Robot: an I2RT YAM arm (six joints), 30 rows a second.
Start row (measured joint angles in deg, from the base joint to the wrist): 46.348, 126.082, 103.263, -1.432, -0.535, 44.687
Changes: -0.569, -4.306, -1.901, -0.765, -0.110, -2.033; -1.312, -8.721, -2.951, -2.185, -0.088, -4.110; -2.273, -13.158, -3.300, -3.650, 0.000, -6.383; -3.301, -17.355, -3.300, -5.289, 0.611, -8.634; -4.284, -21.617, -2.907, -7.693, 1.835, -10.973; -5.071, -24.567, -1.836, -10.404, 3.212, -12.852; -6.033, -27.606, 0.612, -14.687, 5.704, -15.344; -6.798, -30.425, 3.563, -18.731, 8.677, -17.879; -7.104, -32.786, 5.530, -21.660, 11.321, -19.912; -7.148, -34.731, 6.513, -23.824, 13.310, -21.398; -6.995, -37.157, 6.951, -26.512, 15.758, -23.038; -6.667, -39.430, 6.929, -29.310, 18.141, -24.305; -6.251, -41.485, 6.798, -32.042, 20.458, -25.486; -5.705, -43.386, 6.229, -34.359, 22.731, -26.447; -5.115, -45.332, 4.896, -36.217, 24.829, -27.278; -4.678, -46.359, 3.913, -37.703, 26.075, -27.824
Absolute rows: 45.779, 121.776, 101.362, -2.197, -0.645, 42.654; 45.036, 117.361, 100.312, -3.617, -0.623, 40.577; 44.075, 112.924, 99.963, -5.082, -0.535, 38.304; 43.047, 108.727, 99.963, -6.721, 0.076, 36.053; 42.064, 104.465, 100.356, -9.125, 1.300, 33.714; 41.277, 101.515, 101.427, -11.836, 2.677, 31.835; 40.315, 98.476, 103.875, -16.119, 5.169, 29.343; 39.550, 95.657, 106.826, -20.163, 8.142, 26.808; 39.244, 93.296, 108.793, -23.092, 10.786, 24.775; 39.200, 91.351, 109.776, -25.256, 12.775, 23.289; 39.353, 88.925, 110.214, -27.944, 15.223, 21.649; 39.681, 86.652, 110.192, -30.742, 17.606, 20.382; 40.097, 84.597, 110.061, -33.474, 19.923, 19.201; 40.643, 82.696, 109.492, -35.791, 22.196, 18.240; 41.233, 80.750, 108.159, -37.649, 24.294, 17.409; 41.670, 79.723, 107.176, -39.135, 25.540, 16.863
